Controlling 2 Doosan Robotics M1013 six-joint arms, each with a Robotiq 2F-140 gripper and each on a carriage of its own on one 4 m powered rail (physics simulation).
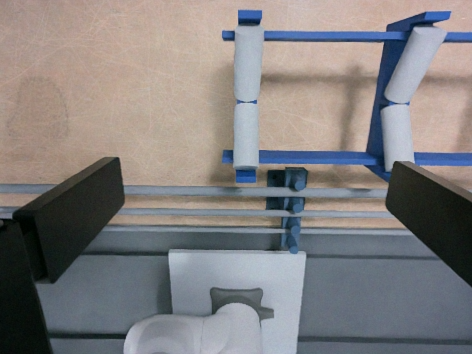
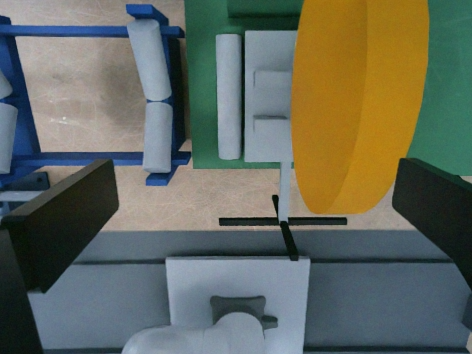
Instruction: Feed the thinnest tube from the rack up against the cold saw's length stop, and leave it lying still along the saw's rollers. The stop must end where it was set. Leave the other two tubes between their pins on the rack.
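Three grey tubes lie parallel across a dark blue rack post (image 1: 287, 221), between its pins. The thinnest tube (image 1: 200, 229) is nearest the rail; the middle tube (image 1: 200, 212) and the thickest tube (image 1: 200, 191) lie beyond it. My left gripper (image 1: 255, 181) is open above the tubes, its fingers wide apart along them. My right gripper (image 2: 255, 182) is open and empty, over the space in front of the rollers and saw. The saw's grey rollers (image 1: 246, 135) (image 2: 158, 137) sit in V pairs on a blue frame (image 1: 320, 157) (image 2: 80, 159). The length stop does not show.
The saw's green base (image 2: 205, 150) carries a grey vise block (image 2: 267, 142), a grey upright bar (image 2: 229, 95) and a large orange guard (image 2: 332, 100). A black cross handle (image 2: 250, 221) sticks out toward the grey rail (image 1: 375, 300) (image 2: 375, 300).
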